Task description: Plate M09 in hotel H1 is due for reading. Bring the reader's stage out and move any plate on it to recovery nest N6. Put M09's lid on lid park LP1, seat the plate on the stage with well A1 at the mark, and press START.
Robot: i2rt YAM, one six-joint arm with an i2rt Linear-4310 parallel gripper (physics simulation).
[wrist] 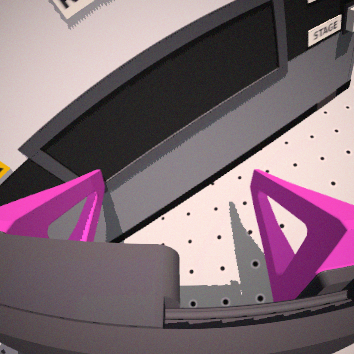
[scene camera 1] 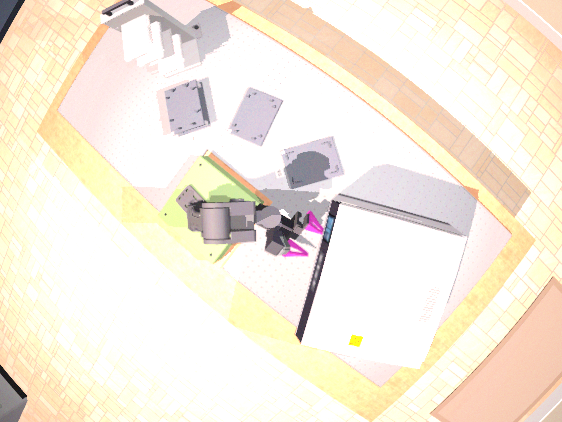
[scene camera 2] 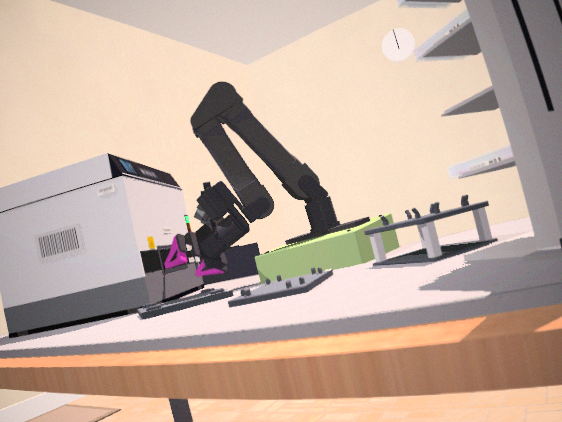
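Seen in the pictures: gripper, fingertip midpoint: (wrist: 176, 177) (scene camera 1: 317, 244) (scene camera 2: 181, 270); arm's base, link origin: (scene camera 2: 327, 233).
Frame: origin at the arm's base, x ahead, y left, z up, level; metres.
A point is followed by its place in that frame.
My gripper (scene camera 1: 315, 244) {x 0.184, y -0.304, z -0.006 m} (scene camera 2: 182, 271) {x 0.184, y -0.304, z -0.006 m} (wrist: 176, 177) {x 0.184, y -0.304, z -0.006 m} is open and empty, in front of the reader's front face. The white reader (scene camera 1: 390, 285) {x 0.295, y -0.490, z 0.273 m} (scene camera 2: 65, 240) {x 0.413, y -0.387, z 0.114 m} (wrist: 55, 95) {x 0.215, y -0.312, z 0.068 m} has a dark rectangular opening (wrist: 165, 95) {x 0.177, y -0.334, z 0.033 m} in its front; no stage shows outside it. The STAGE label (wrist: 325, 31) {x 0.065, y -0.400, z 0.013 m} is at the upper right in the wrist view, beside a partly visible light button (wrist: 350, 20) {x 0.039, y -0.411, z 0.015 m}. The hotel (scene camera 2: 520, 125) {x 0.396, y 0.493, z 0.054 m} holds several plates on shelves; it also shows at the top left in scene camera 1. M09 cannot be picked out by its label. START's button does not show clearly.
A raised stand (scene camera 1: 185, 107) {x 0.195, y 0.291, z -0.010 m} (scene camera 2: 430, 217) {x 0.277, y 0.341, z -0.012 m}, a flat pegged nest (scene camera 1: 256, 116) {x 0.323, y 0.102, z -0.060 m} (scene camera 2: 280, 290) {x 0.388, y 0.155, z -0.060 m} and another flat nest (scene camera 1: 327, 150) {x 0.397, y -0.132, z -0.058 m} (scene camera 2: 185, 302) {x 0.371, y -0.074, z -0.059 m} lie on the table; their labels are unreadable. The arm stands on a green base block (scene camera 1: 200, 172) {x 0.085, y 0.098, z -0.005 m} (scene camera 2: 310, 255) {x 0.131, y 0.034, z -0.035 m} beside the reader.
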